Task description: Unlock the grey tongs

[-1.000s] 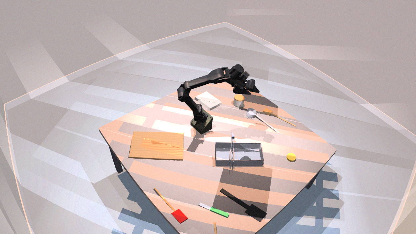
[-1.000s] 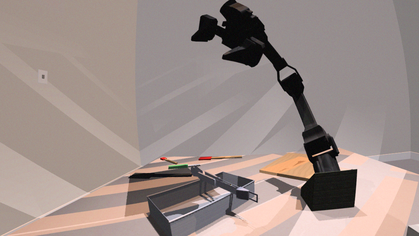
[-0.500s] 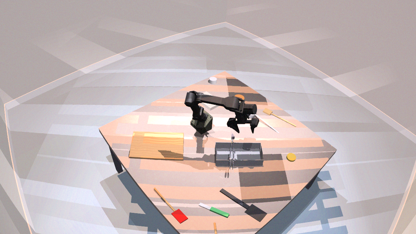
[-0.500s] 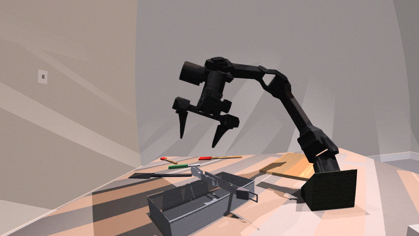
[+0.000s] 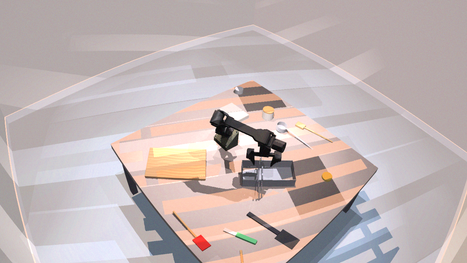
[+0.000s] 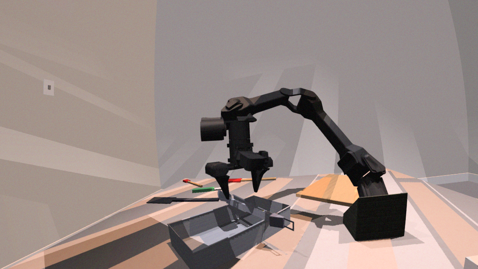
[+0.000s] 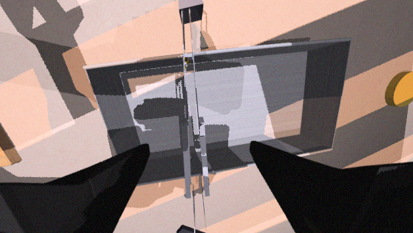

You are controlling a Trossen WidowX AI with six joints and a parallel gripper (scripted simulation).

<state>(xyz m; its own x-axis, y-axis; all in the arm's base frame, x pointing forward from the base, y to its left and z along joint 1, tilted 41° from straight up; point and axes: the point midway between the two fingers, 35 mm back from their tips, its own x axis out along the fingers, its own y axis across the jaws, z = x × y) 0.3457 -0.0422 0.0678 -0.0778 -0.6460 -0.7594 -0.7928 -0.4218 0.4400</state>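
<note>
Now: the grey roasting tin 3 cm ahead of my gripper tip, 4 cm to the left of it and 7 cm below it. From my gripper tip the other things lie so: black spatula (31 cm ahead, 23 cm to the right, 10 cm below); wooden board (41 cm behind, 29 cm to the right, 10 cm below); yellow lock piece (6 cm behind, 5 cm to the left, 3 cm below).
</note>
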